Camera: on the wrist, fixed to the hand. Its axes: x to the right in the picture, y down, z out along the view.
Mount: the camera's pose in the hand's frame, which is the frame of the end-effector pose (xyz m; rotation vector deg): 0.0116 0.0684 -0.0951 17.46 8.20 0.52
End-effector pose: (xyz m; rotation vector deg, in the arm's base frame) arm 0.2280 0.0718 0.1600 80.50 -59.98 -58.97
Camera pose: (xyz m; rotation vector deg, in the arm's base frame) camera 0.3187 0.0794 0.2347 96.88 -65.08 -44.19
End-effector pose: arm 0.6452 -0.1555 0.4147 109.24 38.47 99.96
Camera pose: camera 0.5542 -0.1996 0.4750 114.14 59.27 108.06
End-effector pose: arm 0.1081 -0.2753 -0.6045 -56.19 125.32 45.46
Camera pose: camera 0.0210 -0.3112 -0.5339 -51.29 134.53 22.11
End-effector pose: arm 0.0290 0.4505 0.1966 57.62 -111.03 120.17
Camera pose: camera -0.0511 0.5221 0.1484 49.51 -91.27 140.20
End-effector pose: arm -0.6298 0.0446 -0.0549 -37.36 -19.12 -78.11
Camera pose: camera -0.5752 -0.0176 -0.1386 -17.27 -23.63 -74.98
